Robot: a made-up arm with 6 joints. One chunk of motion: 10 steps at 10 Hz.
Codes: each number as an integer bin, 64 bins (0 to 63) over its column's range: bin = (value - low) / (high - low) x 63, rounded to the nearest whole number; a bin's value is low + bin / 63 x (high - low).
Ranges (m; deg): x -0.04..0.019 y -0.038..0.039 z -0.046..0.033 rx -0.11..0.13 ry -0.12..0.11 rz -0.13..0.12
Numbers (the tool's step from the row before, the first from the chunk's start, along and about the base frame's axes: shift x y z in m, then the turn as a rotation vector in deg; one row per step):
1: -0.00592 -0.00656 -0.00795 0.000 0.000 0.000
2: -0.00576 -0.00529 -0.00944 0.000 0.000 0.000
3: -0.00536 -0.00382 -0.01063 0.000 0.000 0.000
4: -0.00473 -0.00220 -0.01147 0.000 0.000 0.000
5: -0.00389 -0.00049 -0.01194 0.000 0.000 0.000
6: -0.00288 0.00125 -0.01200 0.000 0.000 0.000
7: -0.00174 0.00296 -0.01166 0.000 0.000 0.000
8: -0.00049 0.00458 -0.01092 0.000 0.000 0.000
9: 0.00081 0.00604 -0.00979 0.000 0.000 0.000
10: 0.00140 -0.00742 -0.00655 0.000 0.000 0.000
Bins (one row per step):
1: 36 26 30 29 33 33
2: 37 27 29 29 33 33
3: 37 28 28 29 33 33
4: 38 29 28 29 33 33
5: 39 31 27 29 33 33
6: 40 32 27 29 33 33
7: 41 34 27 29 33 33
8: 42 35 28 29 33 33
9: 44 36 29 29 33 33
10: 44 25 31 29 33 33

